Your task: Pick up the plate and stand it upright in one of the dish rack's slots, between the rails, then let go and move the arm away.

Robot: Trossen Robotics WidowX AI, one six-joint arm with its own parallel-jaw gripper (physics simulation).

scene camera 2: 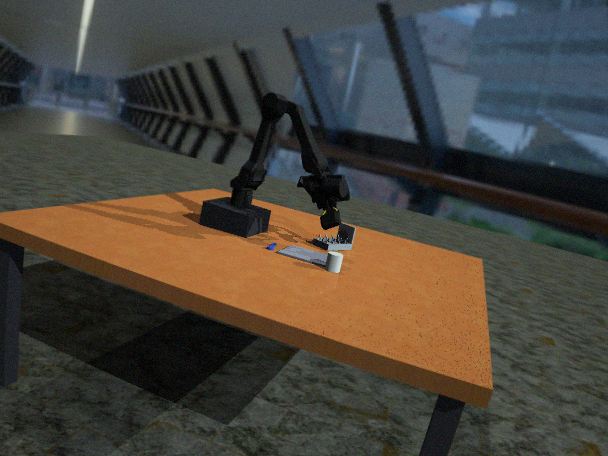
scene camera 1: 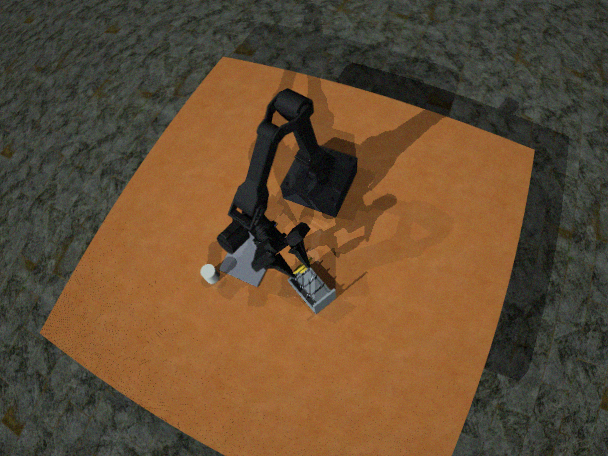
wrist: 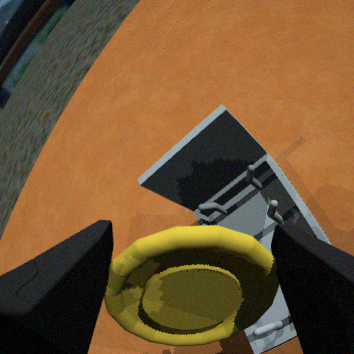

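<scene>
The yellow round plate (scene camera 1: 300, 270) (wrist: 192, 300) is between the fingers of my gripper (scene camera 1: 300, 270) (scene camera 2: 330, 218) (wrist: 194, 235), which is shut on it at opposite rims. In the wrist view the plate's face is seen at a slant. The grey dish rack (scene camera 1: 326, 301) (scene camera 2: 336, 247) (wrist: 220, 145) stands on the table, with a tall panel at one end and short pegs inside. The plate is over the rack's end away from the tall panel, and above the rack. In the wrist view the plate and right finger hide part of the rack.
A flat grey board (scene camera 1: 244, 269) (scene camera 2: 301, 253) lies beside the rack. A white cylinder (scene camera 1: 210, 274) (scene camera 2: 334, 263) stands at the board's edge. A small blue object (scene camera 2: 271, 246) lies near the board's other end. The black arm base (scene camera 1: 320, 182) (scene camera 2: 235, 218) stands behind.
</scene>
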